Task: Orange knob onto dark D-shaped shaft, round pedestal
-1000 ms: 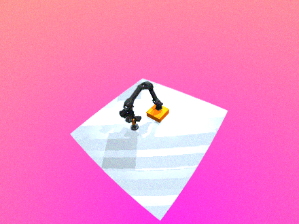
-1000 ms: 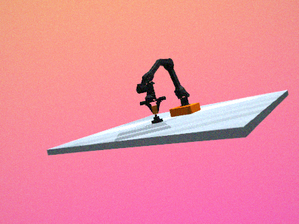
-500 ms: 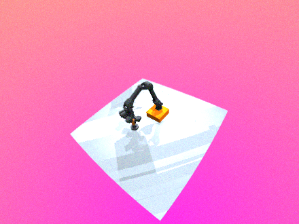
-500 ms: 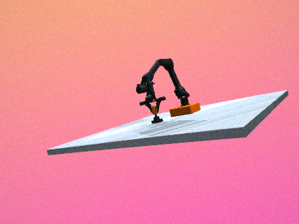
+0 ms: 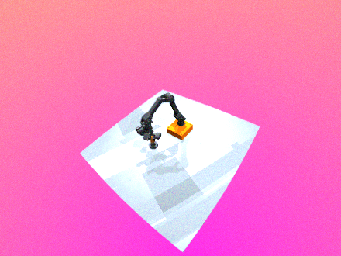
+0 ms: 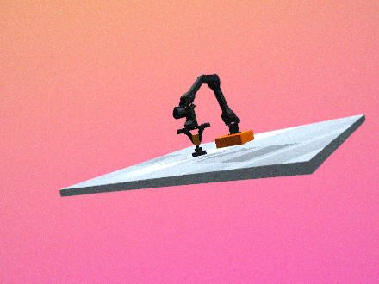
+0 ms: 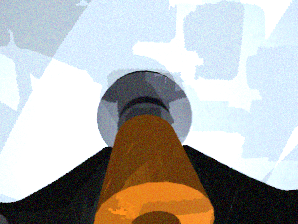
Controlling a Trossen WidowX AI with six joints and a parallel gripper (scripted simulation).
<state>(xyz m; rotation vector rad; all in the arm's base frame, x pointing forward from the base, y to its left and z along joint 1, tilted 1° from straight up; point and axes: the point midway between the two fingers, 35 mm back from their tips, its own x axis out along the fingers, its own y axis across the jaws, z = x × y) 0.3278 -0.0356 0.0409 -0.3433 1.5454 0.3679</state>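
Now: gripper tip 2 cm below the orange knob. The rest, counted from my gripper tip: pedestal: 4 cm below.
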